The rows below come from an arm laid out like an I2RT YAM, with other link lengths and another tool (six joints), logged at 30 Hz.
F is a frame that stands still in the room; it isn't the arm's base.
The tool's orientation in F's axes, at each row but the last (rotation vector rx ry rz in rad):
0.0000, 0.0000, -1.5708
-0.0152, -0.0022, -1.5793
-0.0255, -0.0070, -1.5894
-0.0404, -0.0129, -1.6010
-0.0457, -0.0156, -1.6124
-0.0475, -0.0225, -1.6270
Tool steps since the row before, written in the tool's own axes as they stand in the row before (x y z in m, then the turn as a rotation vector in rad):
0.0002, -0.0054, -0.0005, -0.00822, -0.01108, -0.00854
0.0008, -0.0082, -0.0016, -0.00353, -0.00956, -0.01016
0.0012, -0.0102, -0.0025, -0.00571, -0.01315, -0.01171
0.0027, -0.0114, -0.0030, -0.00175, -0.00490, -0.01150
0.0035, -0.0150, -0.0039, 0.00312, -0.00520, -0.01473
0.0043, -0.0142, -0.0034, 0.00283, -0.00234, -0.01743
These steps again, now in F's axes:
-0.0054, -0.0002, -0.0005, -0.01108, 0.00822, -0.00854
-0.0082, -0.0007, -0.0015, -0.00961, 0.00350, -0.01012
-0.0102, -0.0011, -0.0024, -0.01318, 0.00571, -0.01167
-0.0115, -0.0024, -0.0027, -0.00505, 0.00151, -0.01147
-0.0152, -0.0030, -0.0035, -0.00562, -0.00346, -0.01450
-0.0145, -0.0036, -0.0030, -0.00279, -0.00345, -0.01725

